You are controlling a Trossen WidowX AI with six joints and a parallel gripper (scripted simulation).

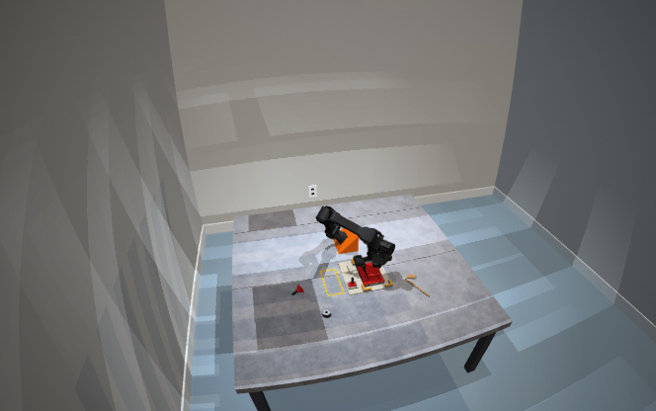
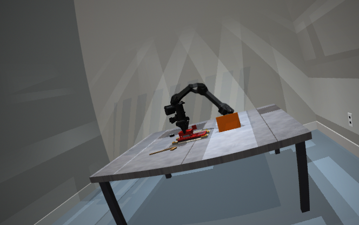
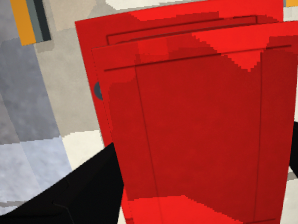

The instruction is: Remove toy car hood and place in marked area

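Now: the grey engine block 30 mm below my gripper tip. Also, from my gripper tip: black ring (160 mm ahead, 290 mm to the right, 40 mm below); wooden stick (160 mm ahead, 190 mm to the left, 50 mm below); red hood (right at my gripper tip).
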